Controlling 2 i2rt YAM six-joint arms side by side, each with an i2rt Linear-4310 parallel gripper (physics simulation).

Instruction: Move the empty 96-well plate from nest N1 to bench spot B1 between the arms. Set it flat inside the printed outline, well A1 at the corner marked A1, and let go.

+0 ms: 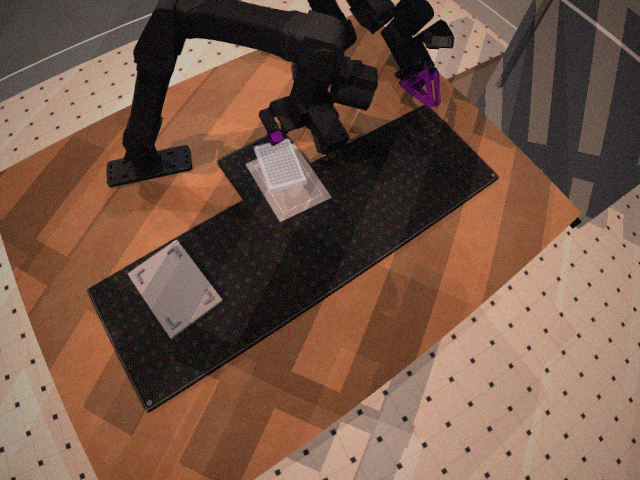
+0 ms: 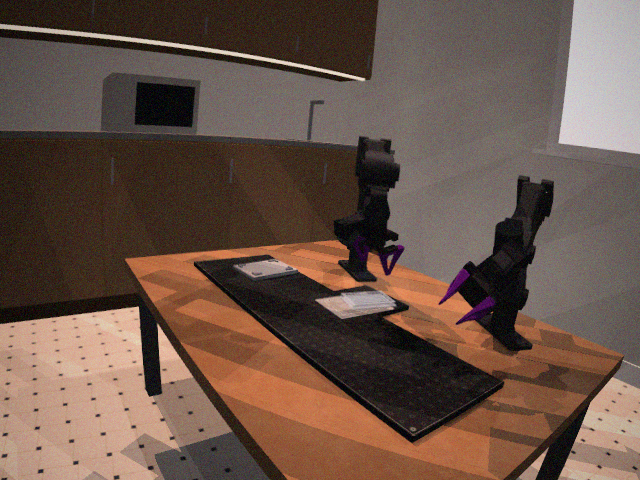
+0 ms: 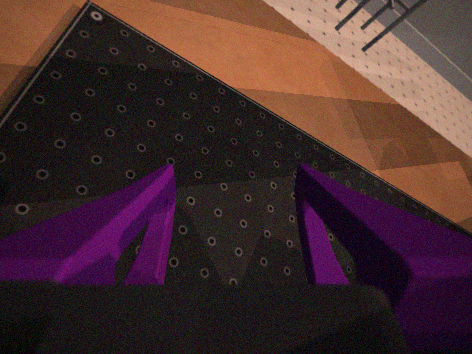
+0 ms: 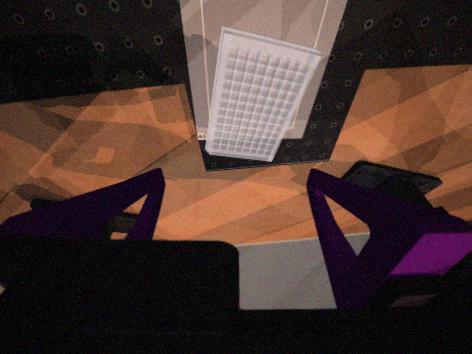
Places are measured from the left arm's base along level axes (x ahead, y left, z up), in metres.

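Pixels of known places: left gripper, fingertip midpoint: (image 1: 434,106) (image 2: 448,313) (image 3: 235,177); right gripper, fingertip midpoint: (image 1: 292,135) (image 2: 375,267) (image 4: 235,176); left arm's base, link origin: (image 2: 500,332); right arm's base, link origin: (image 1: 149,166) (image 2: 356,271) (image 4: 387,182).
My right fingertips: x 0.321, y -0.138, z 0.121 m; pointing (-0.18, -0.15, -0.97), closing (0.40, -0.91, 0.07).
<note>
Ahead of a thing's pixels: the offset from my right fingertips to its middle. Level surfaces: height alone.
The white 96-well plate @(0.001 m back, 0.027 m right, 0.099 m down) (image 1: 280,164) (image 2: 368,298) (image 4: 261,95) rests on the pale B1 card @(0.038 m ahead, 0.013 m right, 0.108 m down) (image 1: 284,210) (image 2: 336,310) (image 4: 192,50). It sits askew to the printed outline and overhangs its end near the A1 mark @(0.057 m back, 0.010 m left, 0.107 m down) (image 4: 202,136). Whether it lies fully flat is hard to tell. My right gripper (image 4: 235,176) (image 2: 379,258) is open and empty, above and behind the plate's near end. My left gripper (image 3: 235,177) (image 2: 448,314) is open and empty, away from the plate over the far end of the black board. Nest N1 @(0.262 m ahead, 0.262 m right, 0.100 m down) (image 1: 175,289) (image 2: 264,267) holds no plate.
The black perforated board @(0.108 m down) (image 1: 310,268) (image 2: 413,372) (image 3: 150,100) lies on the wooden table @(0.121 m down) (image 1: 403,299) (image 2: 217,361) and carries the nest and card. The right arm reaches over the board's rear part. Its base (image 1: 178,159) stands behind the board.
</note>
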